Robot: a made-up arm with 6 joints. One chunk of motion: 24 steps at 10 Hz.
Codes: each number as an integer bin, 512 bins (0 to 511) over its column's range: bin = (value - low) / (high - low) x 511, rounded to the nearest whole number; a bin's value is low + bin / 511 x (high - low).
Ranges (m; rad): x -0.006..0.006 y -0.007..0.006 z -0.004..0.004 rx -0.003..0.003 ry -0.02..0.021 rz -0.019..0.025
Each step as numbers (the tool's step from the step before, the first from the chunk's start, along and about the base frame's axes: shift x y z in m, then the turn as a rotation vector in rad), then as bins.
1 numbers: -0.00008 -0.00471 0.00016 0.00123 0.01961 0.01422
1 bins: 252 90 266 360 494 386
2 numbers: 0.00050 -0.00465 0.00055 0.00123 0.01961 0.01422
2 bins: 277 92 291 360 494 386
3 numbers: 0.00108 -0.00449 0.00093 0.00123 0.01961 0.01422
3 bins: 301 99 315 360 494 386
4 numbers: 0.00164 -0.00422 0.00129 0.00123 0.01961 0.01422
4 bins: 325 109 338 360 494 386
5 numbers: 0.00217 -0.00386 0.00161 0.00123 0.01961 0.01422
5 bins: 348 123 358 360 494 386
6 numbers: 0.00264 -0.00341 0.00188 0.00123 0.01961 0.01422
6 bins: 368 141 376 360 494 386
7 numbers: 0.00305 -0.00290 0.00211 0.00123 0.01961 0.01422
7 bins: 385 161 390 360 494 386
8 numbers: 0.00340 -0.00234 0.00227 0.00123 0.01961 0.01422
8 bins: 400 183 400 360 494 386
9 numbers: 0.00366 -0.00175 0.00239 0.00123 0.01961 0.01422
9 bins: 411 206 408 360 494 386
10 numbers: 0.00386 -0.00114 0.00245 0.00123 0.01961 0.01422
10 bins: 420 230 412 360 494 386
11 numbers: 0.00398 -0.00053 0.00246 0.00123 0.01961 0.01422
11 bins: 425 254 413 360 494 386
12 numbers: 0.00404 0.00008 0.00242 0.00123 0.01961 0.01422
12 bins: 428 278 410 360 494 386
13 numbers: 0.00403 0.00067 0.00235 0.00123 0.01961 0.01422
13 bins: 427 301 406 360 494 386
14 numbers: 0.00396 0.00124 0.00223 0.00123 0.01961 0.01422
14 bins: 424 324 398 360 494 386
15 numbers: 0.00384 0.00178 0.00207 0.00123 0.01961 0.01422
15 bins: 419 345 388 360 494 386
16 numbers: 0.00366 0.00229 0.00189 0.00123 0.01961 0.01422
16 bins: 411 365 376 360 494 386
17 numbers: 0.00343 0.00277 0.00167 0.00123 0.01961 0.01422
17 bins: 402 384 362 360 494 386
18 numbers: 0.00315 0.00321 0.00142 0.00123 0.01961 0.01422
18 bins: 390 401 346 360 494 386
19 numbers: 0.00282 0.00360 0.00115 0.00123 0.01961 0.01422
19 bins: 376 417 329 360 494 386
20 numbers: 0.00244 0.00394 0.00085 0.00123 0.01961 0.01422
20 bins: 359 430 310 360 494 386
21 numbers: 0.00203 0.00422 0.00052 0.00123 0.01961 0.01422
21 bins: 342 441 289 360 494 386
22 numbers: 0.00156 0.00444 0.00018 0.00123 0.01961 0.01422
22 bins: 322 450 267 360 494 386
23 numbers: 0.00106 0.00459 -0.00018 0.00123 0.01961 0.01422
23 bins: 301 456 244 360 494 386
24 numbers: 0.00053 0.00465 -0.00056 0.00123 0.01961 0.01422
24 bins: 278 458 220 360 494 386
